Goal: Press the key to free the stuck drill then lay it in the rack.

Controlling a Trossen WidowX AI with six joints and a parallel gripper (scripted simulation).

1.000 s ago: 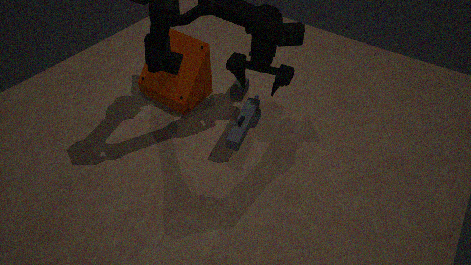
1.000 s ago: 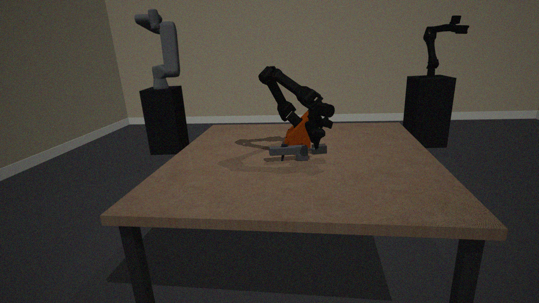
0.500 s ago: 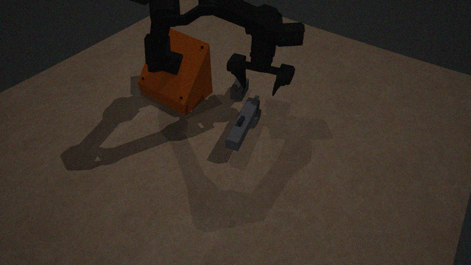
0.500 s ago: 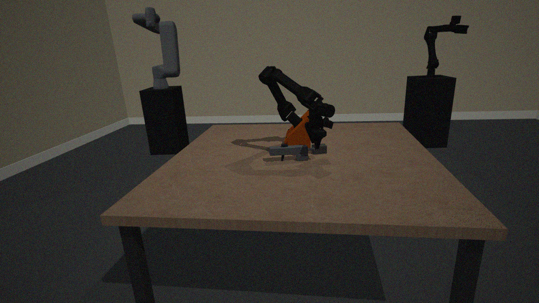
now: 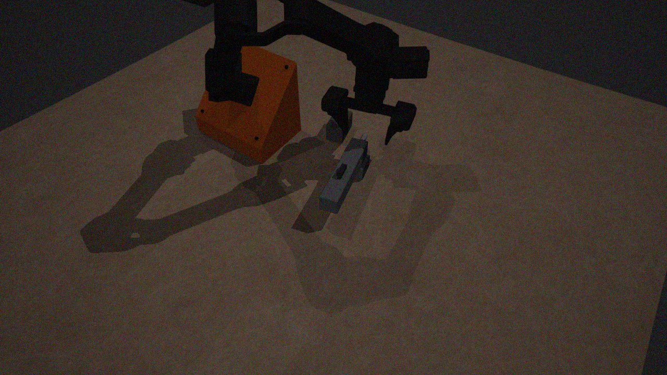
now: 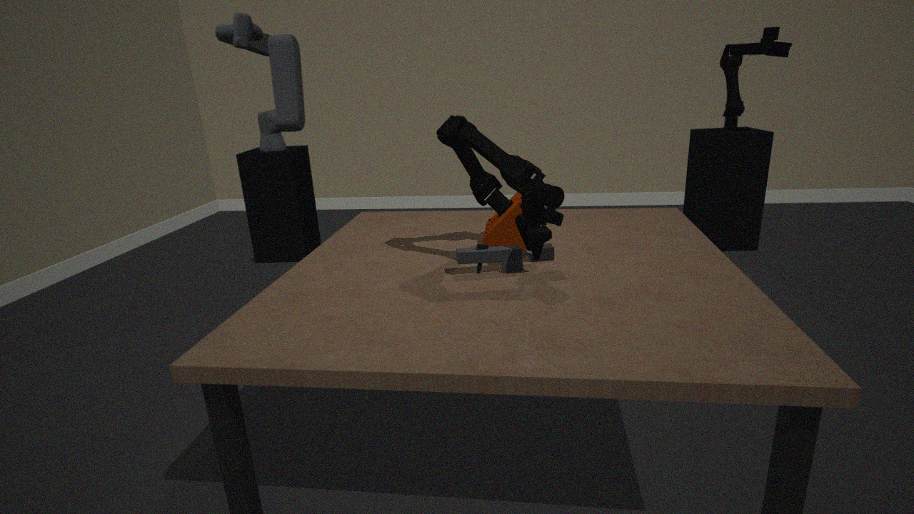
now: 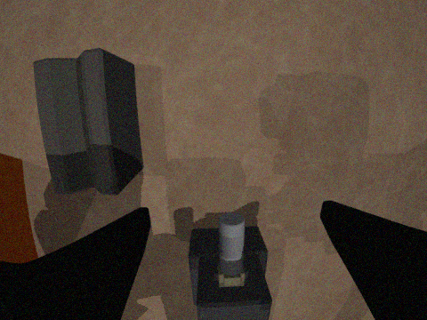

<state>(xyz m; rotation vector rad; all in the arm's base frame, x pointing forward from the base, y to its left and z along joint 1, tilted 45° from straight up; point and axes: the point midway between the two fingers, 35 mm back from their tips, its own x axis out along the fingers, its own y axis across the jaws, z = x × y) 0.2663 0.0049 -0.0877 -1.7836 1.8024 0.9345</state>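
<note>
Right now my gripper tip is 1 cm short of the drill, 6 cm to the left of it and 1 cm below it. The rest, counted from my gripper tip: dark key: 2 cm ahead, 15 cm to the right, 1 cm above; then rack: 9 cm behind, 3 cm to the left, 2 cm below; then grey-blue block: 2 cm ahead, 12 cm to the right.
</note>
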